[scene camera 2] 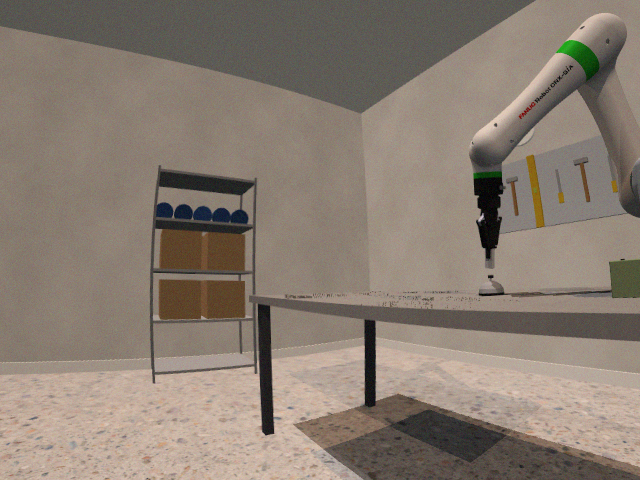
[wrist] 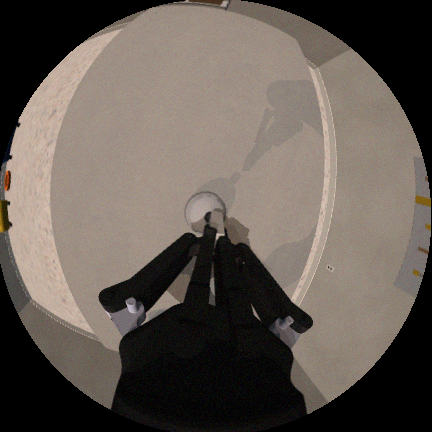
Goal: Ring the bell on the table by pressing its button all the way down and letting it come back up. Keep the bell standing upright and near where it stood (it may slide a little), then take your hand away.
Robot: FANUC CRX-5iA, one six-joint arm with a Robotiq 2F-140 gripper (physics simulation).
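Places are measured from the arm's base along level axes (x ahead, y left, z up), in metres.
Where they show: gripper, fingertip midpoint: [scene camera 2: 489,268] [wrist: 214,219].
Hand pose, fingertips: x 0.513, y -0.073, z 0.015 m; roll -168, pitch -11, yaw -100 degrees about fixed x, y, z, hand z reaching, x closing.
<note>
Each offset is from my fingertips to the centre of the thing. Level surfaces: height alone.
The bell {dz -0.056, dx -0.002, dy +0.001 m} [scene camera 2: 490,287] [wrist: 201,206] is a pale dome on a dark base and stands upright on the table {dz -0.089 m} [scene camera 2: 439,308] [wrist: 135,150]. Its small black button {dz -0.028, dx -0.002, dy +0.001 m} [scene camera 2: 490,276] [wrist: 208,217] sticks up from the top; in the wrist view the fingertips partly cover it. My gripper [scene camera 2: 489,265] [wrist: 214,219] is shut with nothing between its fingers. It points straight down, with its tips a short gap above the button in the scene view.
A green box [scene camera 2: 624,279] stands on the table to the right of the bell. A shelf unit [scene camera 2: 254,279] with boxes stands by the wall at the left. A tool board [scene camera 2: 555,206] hangs on the wall behind the arm.
</note>
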